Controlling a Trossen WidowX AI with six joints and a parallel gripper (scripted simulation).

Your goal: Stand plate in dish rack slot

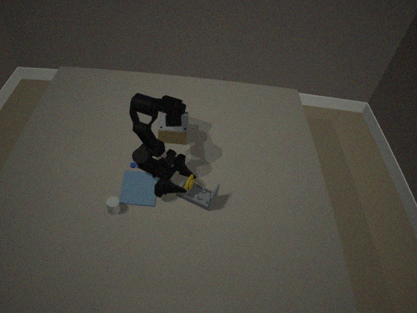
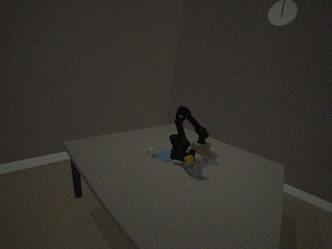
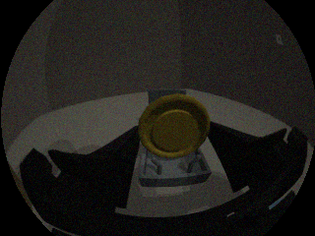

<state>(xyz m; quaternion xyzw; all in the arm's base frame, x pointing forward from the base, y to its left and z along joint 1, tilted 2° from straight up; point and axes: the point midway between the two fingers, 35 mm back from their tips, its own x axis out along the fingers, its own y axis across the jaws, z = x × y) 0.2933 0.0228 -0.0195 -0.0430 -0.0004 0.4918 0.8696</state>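
Right now the yellow plate is 1 cm to the right of my gripper tip. The rest, counted from my gripper tip: grey dish rack: 1 cm ahead, 2 cm to the left, 3 cm below; blue spoon: 13 cm behind, 19 cm to the right, 5 cm below; blue mat: 2 cm behind, 19 cm to the right, 5 cm below.
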